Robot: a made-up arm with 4 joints. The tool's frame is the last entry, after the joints. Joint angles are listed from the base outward.
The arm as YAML. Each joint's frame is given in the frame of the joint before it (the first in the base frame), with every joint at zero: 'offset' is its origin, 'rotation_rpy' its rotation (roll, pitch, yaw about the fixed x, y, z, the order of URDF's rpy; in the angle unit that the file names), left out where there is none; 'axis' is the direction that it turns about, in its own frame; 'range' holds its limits. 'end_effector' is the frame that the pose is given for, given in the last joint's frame.
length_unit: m
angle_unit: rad
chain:
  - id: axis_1
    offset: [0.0, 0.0, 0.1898]
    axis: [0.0, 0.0, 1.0]
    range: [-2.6, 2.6]
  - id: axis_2
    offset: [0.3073, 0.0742, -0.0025]
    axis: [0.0, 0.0, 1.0]
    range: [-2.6, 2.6]
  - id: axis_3
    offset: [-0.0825, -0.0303, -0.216]
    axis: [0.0, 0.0, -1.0]
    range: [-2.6, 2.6]
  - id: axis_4
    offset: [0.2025, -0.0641, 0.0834]
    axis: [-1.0, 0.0, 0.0]
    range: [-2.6, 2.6]
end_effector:
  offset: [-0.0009, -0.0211, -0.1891]
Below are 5 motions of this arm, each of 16 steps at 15 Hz.
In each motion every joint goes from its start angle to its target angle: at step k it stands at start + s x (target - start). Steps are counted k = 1, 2, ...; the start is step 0. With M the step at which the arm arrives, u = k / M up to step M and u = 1 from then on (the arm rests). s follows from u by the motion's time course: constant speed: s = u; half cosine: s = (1 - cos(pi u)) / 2; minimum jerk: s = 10 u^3 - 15 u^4 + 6 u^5.
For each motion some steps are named. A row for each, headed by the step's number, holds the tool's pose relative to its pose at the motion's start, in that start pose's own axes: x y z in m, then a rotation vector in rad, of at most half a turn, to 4 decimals.
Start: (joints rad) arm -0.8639 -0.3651 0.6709 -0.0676
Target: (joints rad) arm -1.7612 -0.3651 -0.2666 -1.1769
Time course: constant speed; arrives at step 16
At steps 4, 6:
4: 0.0496 0.0385 0.0024 0.2773 0.0021 0.0099
6: 0.0723 0.0531 0.0093 0.4160 0.0041 0.0146

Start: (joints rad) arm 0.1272 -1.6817 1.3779 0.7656
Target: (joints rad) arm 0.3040 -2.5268 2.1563 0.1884
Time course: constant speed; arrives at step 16
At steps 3, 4, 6, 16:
3: -0.0691 -0.0214 -0.0415 0.1076 0.1772 -0.2055
4: -0.0929 -0.0258 -0.0522 0.1427 0.2314 -0.2784
6: -0.1403 -0.0306 -0.0690 0.2111 0.3321 -0.4303
16: -0.3393 0.0065 -0.0771 0.4718 0.6721 -1.3005

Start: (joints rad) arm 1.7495 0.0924 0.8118 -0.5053
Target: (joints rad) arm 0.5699 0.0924 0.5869 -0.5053
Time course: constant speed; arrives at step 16
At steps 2, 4, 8, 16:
2: 0.0241 -0.0417 0.0231 0.0000 -0.0578 -0.1044
4: 0.0417 -0.0861 0.0477 0.0000 -0.1155 -0.2088
8: 0.0555 -0.1799 0.0995 0.0000 -0.2311 -0.4177
16: -0.0048 -0.3627 0.2007 0.0000 -0.4621 -0.8354

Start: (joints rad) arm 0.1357 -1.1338 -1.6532 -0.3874
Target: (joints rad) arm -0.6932 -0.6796 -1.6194 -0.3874
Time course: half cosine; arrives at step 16
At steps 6, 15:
6: -0.0254 -0.0899 0.0367 0.0000 -0.0476 -0.1167
15: -0.1499 -0.2498 0.1019 0.0000 -0.1528 -0.3746

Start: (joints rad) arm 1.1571 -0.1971 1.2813 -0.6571
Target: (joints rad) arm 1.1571 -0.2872 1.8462 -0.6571
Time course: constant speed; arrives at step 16
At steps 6, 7, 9, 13, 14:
6: -0.0006 -0.0397 0.0307 0.0000 -0.1500 -0.1945
7: -0.0019 -0.0464 0.0358 0.0000 -0.1750 -0.2269
9: -0.0055 -0.0595 0.0459 0.0000 -0.2251 -0.2917
13: -0.0167 -0.0849 0.0655 0.0000 -0.3251 -0.4214
14: -0.0203 -0.0911 0.0703 0.0000 -0.3501 -0.4538

